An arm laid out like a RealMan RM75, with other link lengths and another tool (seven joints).
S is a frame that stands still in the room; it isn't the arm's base.
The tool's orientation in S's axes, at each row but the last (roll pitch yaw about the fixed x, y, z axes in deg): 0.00 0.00 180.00; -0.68 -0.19 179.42; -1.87 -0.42 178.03; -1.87 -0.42 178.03; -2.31 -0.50 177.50; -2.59 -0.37 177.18; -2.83 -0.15 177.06; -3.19 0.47 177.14; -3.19 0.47 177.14; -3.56 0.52 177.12; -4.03 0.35 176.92
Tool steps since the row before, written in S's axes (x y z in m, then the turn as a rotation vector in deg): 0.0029 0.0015 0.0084 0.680 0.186 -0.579; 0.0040 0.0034 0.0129 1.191 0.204 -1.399; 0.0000 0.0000 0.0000 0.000 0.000 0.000; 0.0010 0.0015 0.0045 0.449 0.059 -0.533; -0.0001 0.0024 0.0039 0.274 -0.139 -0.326; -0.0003 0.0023 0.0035 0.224 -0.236 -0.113; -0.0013 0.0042 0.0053 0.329 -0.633 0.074; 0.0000 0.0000 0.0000 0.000 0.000 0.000; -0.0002 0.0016 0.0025 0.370 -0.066 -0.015; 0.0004 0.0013 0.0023 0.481 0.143 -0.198; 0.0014 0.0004 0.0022 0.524 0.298 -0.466
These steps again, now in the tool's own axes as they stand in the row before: -0.0029 -0.0015 0.0084 -0.680 -0.186 -0.579; -0.0039 -0.0036 0.0129 -1.194 -0.199 -1.398; 0.0000 0.0000 0.0000 0.000 0.000 0.000; -0.0009 -0.0017 0.0045 -0.451 -0.057 -0.532; 0.0002 -0.0025 0.0038 -0.283 0.140 -0.318; 0.0004 -0.0024 0.0034 -0.236 0.230 -0.101; 0.0015 -0.0044 0.0051 -0.361 0.611 0.105; 0.0000 0.0000 0.0000 0.000 0.000 0.000; 0.0003 -0.0017 0.0024 -0.373 0.048 -0.015; -0.0004 -0.0015 0.0022 -0.471 -0.154 -0.212; -0.0014 -0.0006 0.0022 -0.504 -0.292 -0.491
